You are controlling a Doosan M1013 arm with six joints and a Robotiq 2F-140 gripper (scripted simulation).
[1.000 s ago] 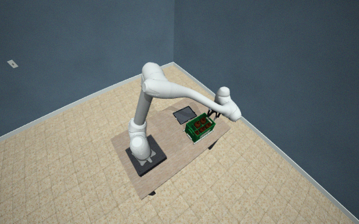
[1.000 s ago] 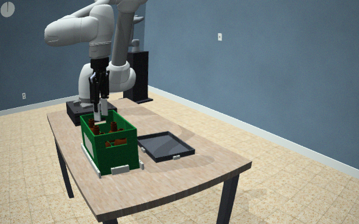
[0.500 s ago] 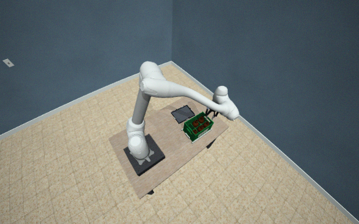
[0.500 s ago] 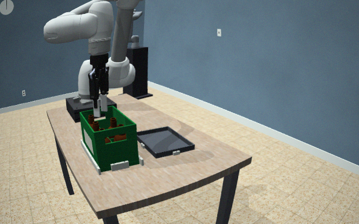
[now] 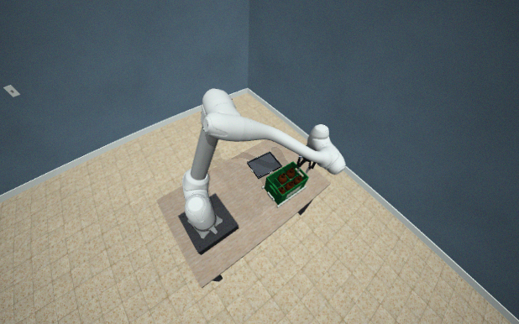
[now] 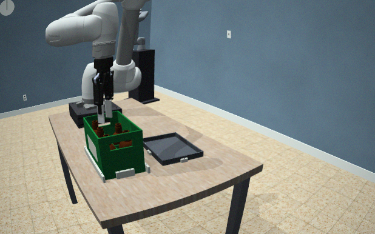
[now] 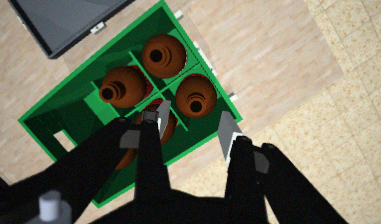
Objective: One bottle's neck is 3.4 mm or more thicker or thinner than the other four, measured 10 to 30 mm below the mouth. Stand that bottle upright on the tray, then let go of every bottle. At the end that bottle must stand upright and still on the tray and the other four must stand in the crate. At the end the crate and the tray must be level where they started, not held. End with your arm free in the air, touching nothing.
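Right now the brown bottle is 17 cm below my hand, 8 cm to the left of it and 1 cm ahead of it. From my hand the other things lie so: dark tray (33 cm to the left, 24 cm below, 2 cm behind); then green crate (17 cm below, 8 cm behind, 6 cm to the left).
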